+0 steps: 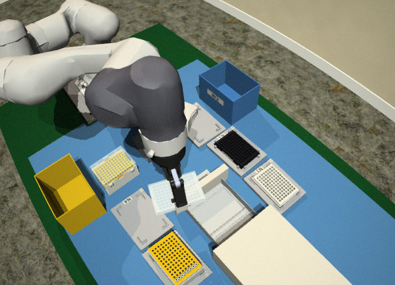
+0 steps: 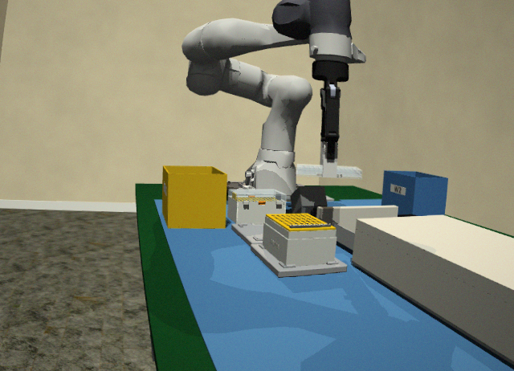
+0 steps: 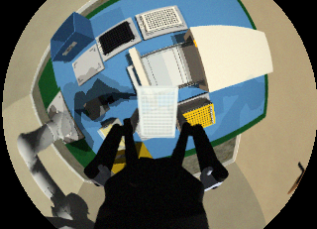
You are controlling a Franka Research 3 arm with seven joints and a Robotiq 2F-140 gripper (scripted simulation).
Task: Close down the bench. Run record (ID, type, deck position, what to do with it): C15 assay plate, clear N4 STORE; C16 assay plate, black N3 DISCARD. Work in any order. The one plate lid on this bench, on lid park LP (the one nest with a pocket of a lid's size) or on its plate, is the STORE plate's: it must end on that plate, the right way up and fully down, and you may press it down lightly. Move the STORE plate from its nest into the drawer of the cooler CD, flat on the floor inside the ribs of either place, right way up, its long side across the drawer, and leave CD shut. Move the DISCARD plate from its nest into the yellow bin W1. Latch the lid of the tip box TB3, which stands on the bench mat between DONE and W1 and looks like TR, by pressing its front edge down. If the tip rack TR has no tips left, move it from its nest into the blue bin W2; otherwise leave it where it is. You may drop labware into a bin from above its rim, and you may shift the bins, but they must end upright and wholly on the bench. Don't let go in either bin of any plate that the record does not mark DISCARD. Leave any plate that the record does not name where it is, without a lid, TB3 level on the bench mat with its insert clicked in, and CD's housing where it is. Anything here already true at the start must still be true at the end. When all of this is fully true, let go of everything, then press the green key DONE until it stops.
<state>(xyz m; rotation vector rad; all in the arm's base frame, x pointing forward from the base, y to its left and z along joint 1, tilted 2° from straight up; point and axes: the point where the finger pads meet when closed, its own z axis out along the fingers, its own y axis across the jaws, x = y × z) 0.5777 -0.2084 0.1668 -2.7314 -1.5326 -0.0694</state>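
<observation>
Right now the cooler drawer is 11 cm ahead of my hand, 7 cm to the left of it and 14 cm below it. From my hand the other things lie so: nest N4: 8 cm behind, 8 cm to the right, 16 cm below; tip rack TR: 8 cm ahead, 12 cm to the right, 11 cm below; plate lid: 1 cm below.
</observation>
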